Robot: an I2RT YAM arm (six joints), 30 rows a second.
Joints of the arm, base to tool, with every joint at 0 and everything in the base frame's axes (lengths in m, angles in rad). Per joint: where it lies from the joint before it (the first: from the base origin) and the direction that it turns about. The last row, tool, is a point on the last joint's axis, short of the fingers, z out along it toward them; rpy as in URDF.
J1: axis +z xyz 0 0 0.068
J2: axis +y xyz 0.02 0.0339 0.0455
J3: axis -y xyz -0.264 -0.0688 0
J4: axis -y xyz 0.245 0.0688 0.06
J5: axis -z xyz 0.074 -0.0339 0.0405
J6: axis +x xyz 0.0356 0 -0.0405
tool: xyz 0 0 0 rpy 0 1.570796 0
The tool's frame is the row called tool.
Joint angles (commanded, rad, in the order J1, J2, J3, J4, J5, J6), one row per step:
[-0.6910, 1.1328, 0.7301, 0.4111, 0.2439, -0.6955]
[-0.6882, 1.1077, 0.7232, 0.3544, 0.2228, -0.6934]
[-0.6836, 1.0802, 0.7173, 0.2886, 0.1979, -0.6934]
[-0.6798, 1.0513, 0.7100, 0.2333, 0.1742, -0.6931]
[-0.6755, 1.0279, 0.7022, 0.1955, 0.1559, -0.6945]
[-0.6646, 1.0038, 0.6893, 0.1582, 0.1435, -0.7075]
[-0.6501, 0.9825, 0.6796, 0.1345, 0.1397, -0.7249]
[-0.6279, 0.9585, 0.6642, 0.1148, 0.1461, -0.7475]
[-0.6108, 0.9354, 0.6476, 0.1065, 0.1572, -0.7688]
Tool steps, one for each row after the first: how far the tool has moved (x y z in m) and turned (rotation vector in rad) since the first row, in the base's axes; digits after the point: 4 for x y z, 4 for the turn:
[-0.0030, 0.0044, -0.0025, 0.0259, 0.0279, 0.0239]
[-0.0062, 0.0096, -0.0053, 0.0549, 0.0613, 0.0533]
[-0.0099, 0.0149, -0.0072, 0.0778, 0.0860, 0.0807]
[-0.0128, 0.0195, -0.0089, 0.0922, 0.1033, 0.1033]
[-0.0152, 0.0252, -0.0122, 0.1013, 0.1327, 0.1275]
[-0.0167, 0.0309, -0.0137, 0.0972, 0.1556, 0.1471]
[-0.0180, 0.0379, -0.0163, 0.0876, 0.1825, 0.1648]
[-0.0199, 0.0436, -0.0184, 0.0726, 0.2015, 0.1726]

